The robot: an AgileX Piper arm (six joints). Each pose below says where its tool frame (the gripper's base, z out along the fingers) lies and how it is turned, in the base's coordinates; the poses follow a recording.
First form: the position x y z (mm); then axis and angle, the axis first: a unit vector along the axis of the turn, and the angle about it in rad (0 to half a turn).
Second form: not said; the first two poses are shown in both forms.
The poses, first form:
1: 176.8 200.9 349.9 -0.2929 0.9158 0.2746 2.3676
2: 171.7 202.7 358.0 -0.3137 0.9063 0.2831 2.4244
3: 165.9 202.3 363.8 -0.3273 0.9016 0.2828 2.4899
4: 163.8 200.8 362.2 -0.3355 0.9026 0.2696 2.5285
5: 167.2 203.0 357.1 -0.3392 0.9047 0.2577 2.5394
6: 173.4 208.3 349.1 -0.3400 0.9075 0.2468 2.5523
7: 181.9 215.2 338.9 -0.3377 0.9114 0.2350 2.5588
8: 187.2 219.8 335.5 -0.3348 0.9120 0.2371 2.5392
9: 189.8 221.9 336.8 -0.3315 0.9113 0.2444 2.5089
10: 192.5 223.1 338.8 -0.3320 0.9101 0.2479 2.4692
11: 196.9 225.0 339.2 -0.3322 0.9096 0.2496 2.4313
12: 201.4 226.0 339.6 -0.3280 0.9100 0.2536 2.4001
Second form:
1: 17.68 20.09 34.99 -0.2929 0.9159 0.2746 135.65
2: 17.17 20.27 35.80 -0.3137 0.9063 0.2831 138.91
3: 16.59 20.23 36.38 -0.3273 0.9016 0.2828 142.66
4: 16.38 20.08 36.22 -0.3355 0.9026 0.2696 144.87
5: 16.72 20.30 35.71 -0.3392 0.9047 0.2577 145.50
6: 17.34 20.83 34.91 -0.3400 0.9075 0.2468 146.24
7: 18.19 21.52 33.89 -0.3377 0.9114 0.2350 146.61
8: 18.72 21.98 33.55 -0.3348 0.9120 0.2371 145.49
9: 18.98 22.19 33.68 -0.3315 0.9113 0.2444 143.75
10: 19.25 22.31 33.88 -0.3320 0.9101 0.2479 141.47
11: 19.69 22.50 33.92 -0.3322 0.9096 0.2496 139.30
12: 20.14 22.60 33.96 -0.3280 0.9100 0.2536 137.52
